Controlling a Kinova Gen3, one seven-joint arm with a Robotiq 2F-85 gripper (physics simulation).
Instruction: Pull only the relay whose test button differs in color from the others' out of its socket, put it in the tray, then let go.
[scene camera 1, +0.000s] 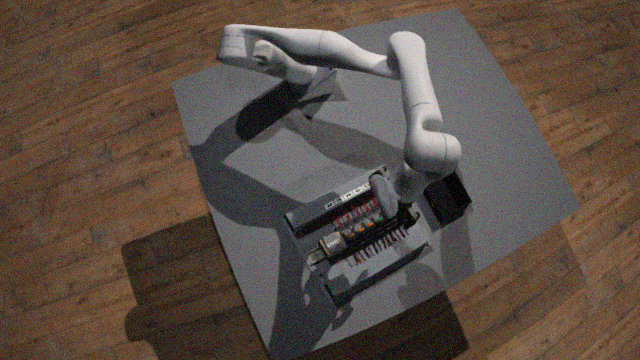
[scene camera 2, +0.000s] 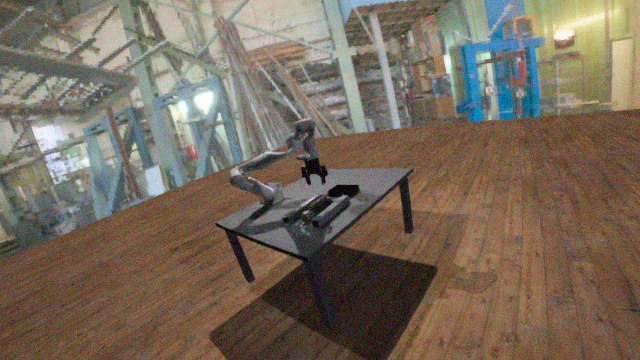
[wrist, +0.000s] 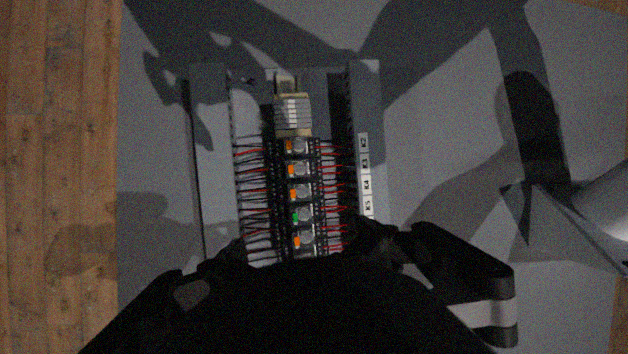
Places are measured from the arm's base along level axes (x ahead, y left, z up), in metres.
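Pixels of known places: gripper, fingertip midpoint: (scene camera 2: 316, 184) (wrist: 301, 238); arm's base, origin of the base link: (scene camera 1: 304, 70) (scene camera 2: 269, 194) (wrist: 603, 215).
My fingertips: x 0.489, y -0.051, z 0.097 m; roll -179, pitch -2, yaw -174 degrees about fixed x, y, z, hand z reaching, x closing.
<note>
For each thing: its top centre in the pictures, then the offset to it from my fingertips. Level surfaces: height alone.
- relay with the green test button, middle of its top: (wrist: 301, 216) (scene camera 1: 377, 216) dz -0.083, dx -0.005, dy +0.001 m
- black tray, middle of its top: (scene camera 1: 444, 185) (scene camera 2: 343, 188) dz -0.118, dx +0.002, dy +0.233 m
- duct, middle of its top: (wrist: 372, 171) (scene camera 1: 341, 195) (scene camera 2: 302, 205) dz -0.110, dx -0.105, dy -0.045 m
- beige terminal block, middle of its top: (wrist: 292, 111) (scene camera 1: 332, 243) dz -0.106, dx -0.003, dy -0.128 m
- grey table, its level: dz -0.153 m
The relay with the green test button (scene camera 1: 378, 219) (wrist: 303, 216) sits in its socket in the relay row. Neighbours with orange buttons stand on both sides, such as one relay (wrist: 301, 192) above it and another relay (wrist: 306, 238) below it in the wrist view. My gripper (scene camera 2: 316, 181) (wrist: 301, 238) is open and empty, pointing down above the relay row's tray-side end. In scene camera 1 the arm and wrist partly hide it. The black tray (scene camera 1: 459, 212) (scene camera 2: 344, 190) stands beside that end of the panel. The gripper's body hides the row's near end in the wrist view.
Grey cable ducts (scene camera 1: 380, 275) (wrist: 212, 150) flank the row; the other duct (wrist: 370, 100) carries white labels. Red and black wires run from the sockets to both sides. A beige terminal block (scene camera 1: 332, 243) (wrist: 292, 112) stands at the far end of the row. The panel lies on a grey table (scene camera 1: 500, 150) (scene camera 2: 385, 177).
</note>
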